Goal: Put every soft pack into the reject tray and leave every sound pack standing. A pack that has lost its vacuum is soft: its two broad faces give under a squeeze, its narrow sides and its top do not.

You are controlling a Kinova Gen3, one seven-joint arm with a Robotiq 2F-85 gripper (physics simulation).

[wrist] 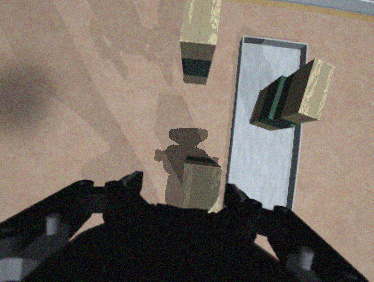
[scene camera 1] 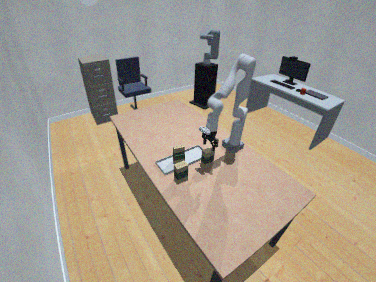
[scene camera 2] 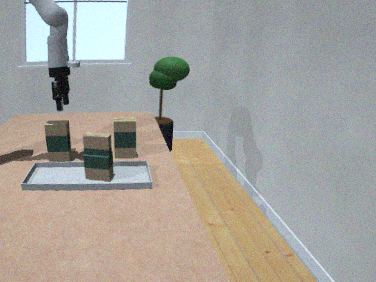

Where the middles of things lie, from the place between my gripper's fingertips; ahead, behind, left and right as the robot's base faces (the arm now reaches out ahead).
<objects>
The reject tray (scene camera 2: 127,175) is 7 cm ahead of my hand, 18 cm to the right of it and 18 cm below it.
</objects>
